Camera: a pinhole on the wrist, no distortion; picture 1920 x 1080 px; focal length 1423.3 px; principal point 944.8 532.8 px. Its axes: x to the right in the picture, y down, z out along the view. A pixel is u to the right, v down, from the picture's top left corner.
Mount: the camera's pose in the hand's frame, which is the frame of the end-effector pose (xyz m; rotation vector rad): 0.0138 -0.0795 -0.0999 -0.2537 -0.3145 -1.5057
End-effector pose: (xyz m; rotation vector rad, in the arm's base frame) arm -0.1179 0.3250 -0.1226 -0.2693 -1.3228 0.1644
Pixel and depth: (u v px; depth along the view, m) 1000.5 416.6 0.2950
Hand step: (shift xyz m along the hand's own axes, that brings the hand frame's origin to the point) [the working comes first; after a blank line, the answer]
In the camera's frame: 0.0115 -0.0241 0.2950

-0.0235 0.0133 0.1789
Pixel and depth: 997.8 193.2 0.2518
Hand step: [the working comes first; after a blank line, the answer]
In the camera's frame: 0.0094 -0.0601 0.2518

-0.0575 -0.0019 0.1367
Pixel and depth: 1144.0 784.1 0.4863
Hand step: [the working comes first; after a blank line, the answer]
In the camera's frame: 0.0681 0.0859 0.4863

0.0795 0.0342 0.3810
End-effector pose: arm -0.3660 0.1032 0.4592 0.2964 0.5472 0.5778
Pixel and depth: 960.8 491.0 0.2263
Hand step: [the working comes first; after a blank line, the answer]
In the camera's frame: 0.0025 -0.0066 0.2263

-0.0032 -0.0018 0.1121
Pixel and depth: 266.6 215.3 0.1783
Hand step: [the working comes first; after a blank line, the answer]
In the camera's frame: -0.0850 -0.0398 0.1783

-0.0374 0.0611 0.0350
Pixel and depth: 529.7 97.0 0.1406
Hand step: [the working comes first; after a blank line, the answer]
In the camera's frame: -0.0410 -0.0431 0.1406

-0.0373 0.0065 0.0154
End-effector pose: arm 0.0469 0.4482 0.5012 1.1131 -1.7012 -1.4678
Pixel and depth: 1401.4 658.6 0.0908
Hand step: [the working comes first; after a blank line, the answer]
In the camera's frame: 0.0291 0.0080 0.0908

0.0187 -0.0740 -0.0045
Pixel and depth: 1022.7 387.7 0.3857
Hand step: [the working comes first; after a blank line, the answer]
In the camera's frame: 0.0211 -0.0393 0.3857

-0.0425 0.0358 0.2666
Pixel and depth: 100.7 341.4 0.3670
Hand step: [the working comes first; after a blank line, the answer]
In the camera's frame: -0.2177 -0.0494 0.3670

-0.0608 0.2515 0.1636
